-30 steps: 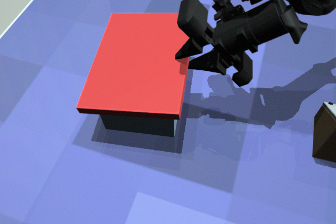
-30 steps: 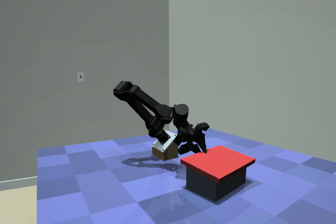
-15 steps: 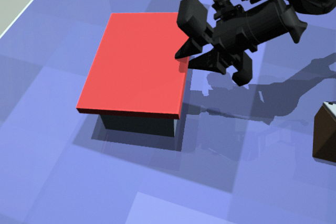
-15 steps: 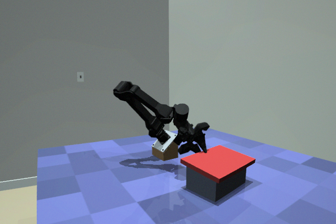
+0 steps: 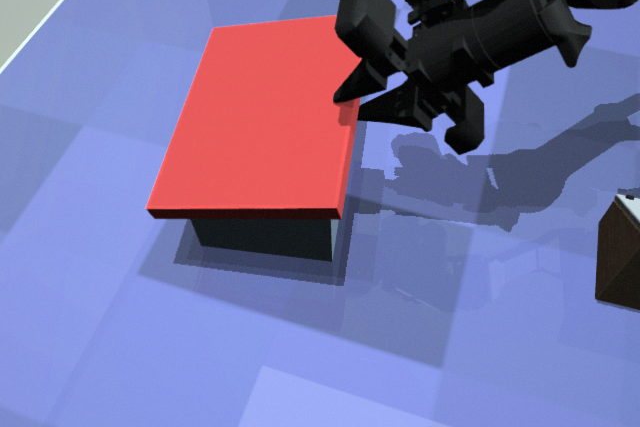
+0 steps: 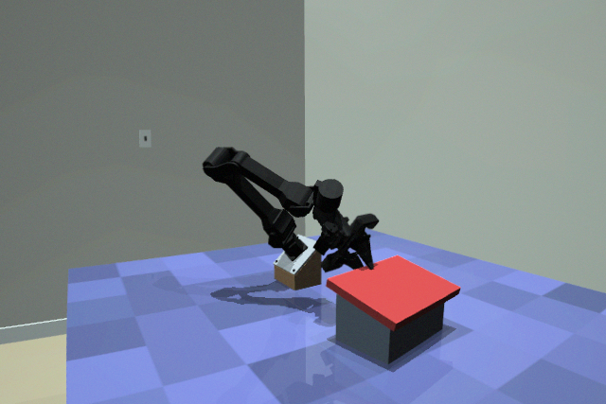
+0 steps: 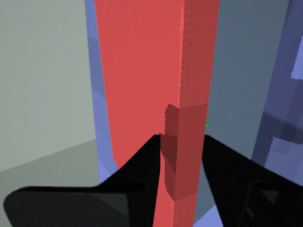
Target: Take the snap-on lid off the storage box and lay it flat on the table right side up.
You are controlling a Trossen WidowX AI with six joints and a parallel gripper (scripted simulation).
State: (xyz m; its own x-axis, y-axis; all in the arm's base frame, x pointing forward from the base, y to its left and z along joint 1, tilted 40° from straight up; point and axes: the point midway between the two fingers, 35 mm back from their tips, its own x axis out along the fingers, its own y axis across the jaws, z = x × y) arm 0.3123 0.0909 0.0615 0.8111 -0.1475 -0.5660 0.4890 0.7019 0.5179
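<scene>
Right now my gripper tip is 70 mm short of the red lid, 20 mm to the right of it and 10 mm above it. Round my gripper tip: grey storage box: 70 mm ahead, 20 mm to the left, 80 mm below.
</scene>
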